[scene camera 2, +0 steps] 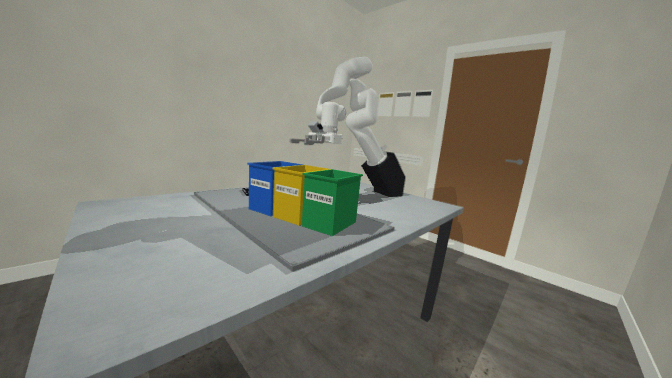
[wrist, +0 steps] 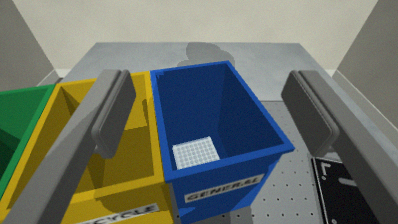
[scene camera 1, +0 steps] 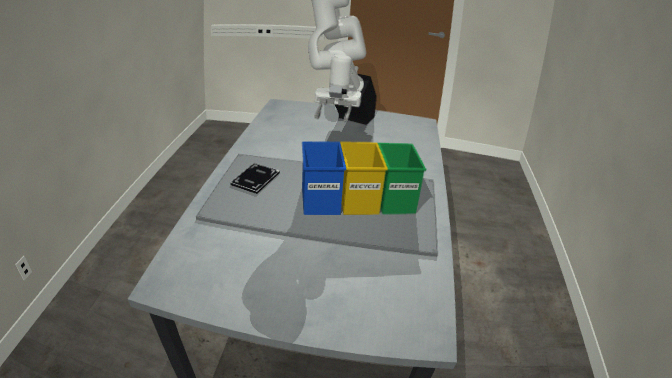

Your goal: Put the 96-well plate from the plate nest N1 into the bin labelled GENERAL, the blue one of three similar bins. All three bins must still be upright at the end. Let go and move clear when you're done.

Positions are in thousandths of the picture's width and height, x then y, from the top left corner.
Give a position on a blue general bin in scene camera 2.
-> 389, 472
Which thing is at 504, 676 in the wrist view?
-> A clear 96-well plate.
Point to a black plate nest N1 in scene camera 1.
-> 374, 462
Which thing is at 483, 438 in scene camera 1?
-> A blue general bin.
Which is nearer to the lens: the blue general bin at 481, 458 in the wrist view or the yellow recycle bin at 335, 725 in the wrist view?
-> The blue general bin.
